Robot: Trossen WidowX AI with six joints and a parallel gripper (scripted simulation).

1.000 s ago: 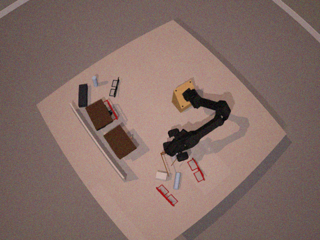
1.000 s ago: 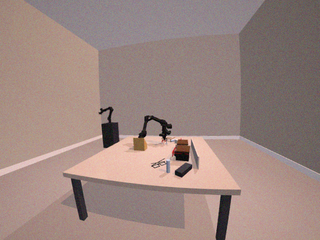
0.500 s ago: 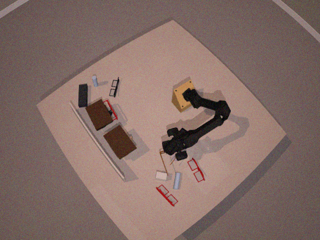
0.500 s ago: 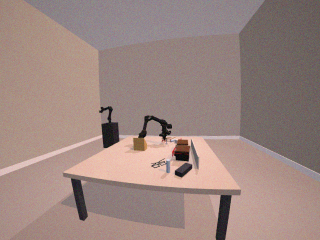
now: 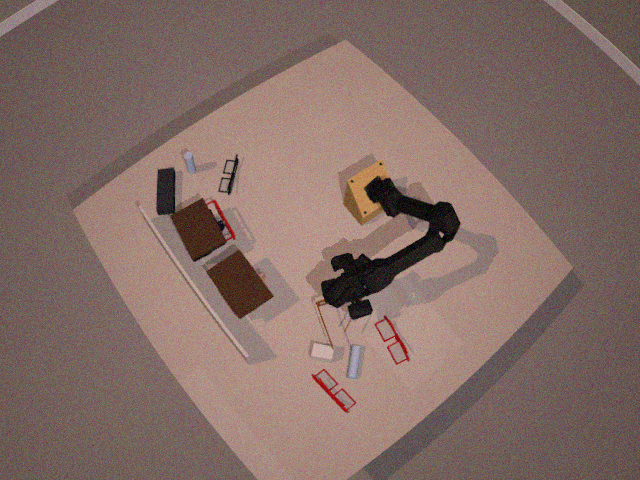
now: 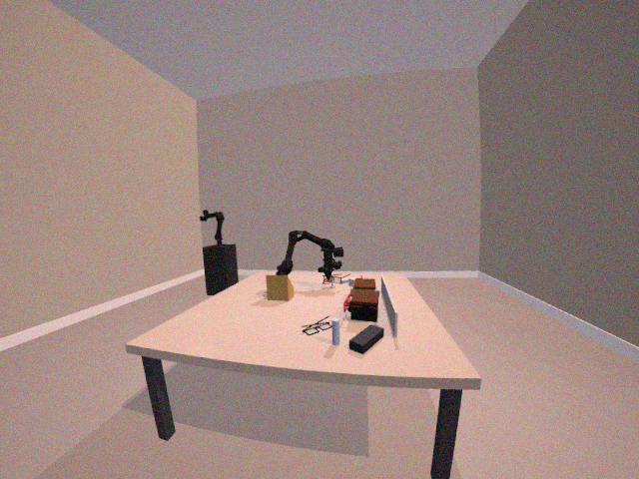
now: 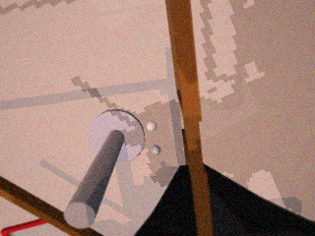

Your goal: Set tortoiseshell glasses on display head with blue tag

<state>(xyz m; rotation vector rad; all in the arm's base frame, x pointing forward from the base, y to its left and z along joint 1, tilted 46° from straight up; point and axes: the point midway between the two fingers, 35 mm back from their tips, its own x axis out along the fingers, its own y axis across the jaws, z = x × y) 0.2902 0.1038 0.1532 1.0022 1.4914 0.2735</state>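
Right now the peg is 4 cm to the left of my gripper tip, 4 cm below it and 2 cm ahead of it. From my gripper tip the other things lie so: white block 17 cm ahead, 7 cm to the left, 4 cm below; then dark box 68 cm to the right, 19 cm ahead, 4 cm below; then white panel 35 cm to the right, 33 cm ahead, 1 cm below.
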